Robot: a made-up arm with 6 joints.
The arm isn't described. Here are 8 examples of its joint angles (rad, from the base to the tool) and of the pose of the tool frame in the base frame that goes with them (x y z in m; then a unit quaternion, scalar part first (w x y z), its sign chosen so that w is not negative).
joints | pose
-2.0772 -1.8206 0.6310 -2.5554 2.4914 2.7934 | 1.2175 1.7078 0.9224 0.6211 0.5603 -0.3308 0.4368
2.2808 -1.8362 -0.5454 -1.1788 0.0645 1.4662 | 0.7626 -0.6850 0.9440 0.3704 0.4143 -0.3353 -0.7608
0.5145 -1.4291 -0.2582 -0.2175 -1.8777 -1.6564 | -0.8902 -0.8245 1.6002 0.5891 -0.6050 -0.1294 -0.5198
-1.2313 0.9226 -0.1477 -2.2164 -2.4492 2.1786 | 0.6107 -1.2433 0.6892 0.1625 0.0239 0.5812 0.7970
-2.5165 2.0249 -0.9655 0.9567 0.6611 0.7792 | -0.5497 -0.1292 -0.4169 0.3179 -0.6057 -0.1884 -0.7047
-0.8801 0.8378 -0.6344 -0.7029 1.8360 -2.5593 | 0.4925 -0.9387 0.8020 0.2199 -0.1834 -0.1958 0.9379
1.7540 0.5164 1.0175 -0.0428 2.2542 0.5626 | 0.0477 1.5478 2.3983 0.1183 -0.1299 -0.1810 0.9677
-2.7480 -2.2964 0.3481 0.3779 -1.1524 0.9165 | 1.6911 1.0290 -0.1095 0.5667 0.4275 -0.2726 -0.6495
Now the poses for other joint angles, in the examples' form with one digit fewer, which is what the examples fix.
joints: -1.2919 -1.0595 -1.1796 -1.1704 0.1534 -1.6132
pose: -0.260 0.530 1.054 0.152 -0.173 -0.410 0.883
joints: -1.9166 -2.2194 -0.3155 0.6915 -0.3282 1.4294
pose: 0.334 1.704 0.411 0.470 0.466 -0.251 -0.706
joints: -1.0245 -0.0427 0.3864 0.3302 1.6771 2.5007
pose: 0.084 -0.706 2.610 0.718 0.244 -0.253 -0.601
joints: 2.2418 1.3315 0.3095 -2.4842 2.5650 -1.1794
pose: -1.214 1.294 0.155 0.046 -0.179 -0.143 -0.972
